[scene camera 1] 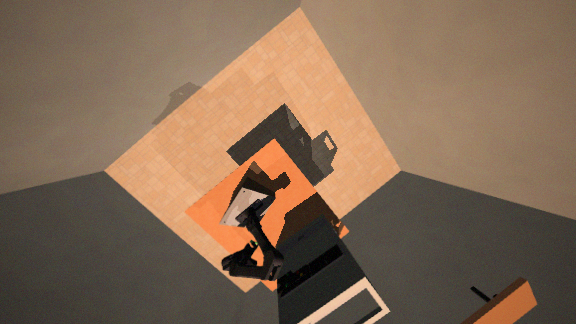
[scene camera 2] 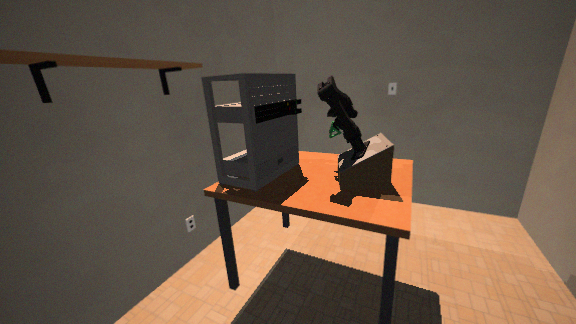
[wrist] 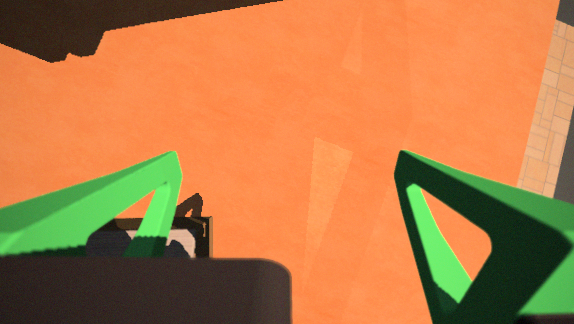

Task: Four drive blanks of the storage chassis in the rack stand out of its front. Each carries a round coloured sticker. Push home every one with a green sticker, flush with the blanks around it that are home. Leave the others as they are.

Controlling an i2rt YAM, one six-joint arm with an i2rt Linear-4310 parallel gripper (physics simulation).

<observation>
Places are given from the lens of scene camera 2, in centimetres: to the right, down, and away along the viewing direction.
grey rack (scene camera 2: 269,114): -10, -26, 129
</observation>
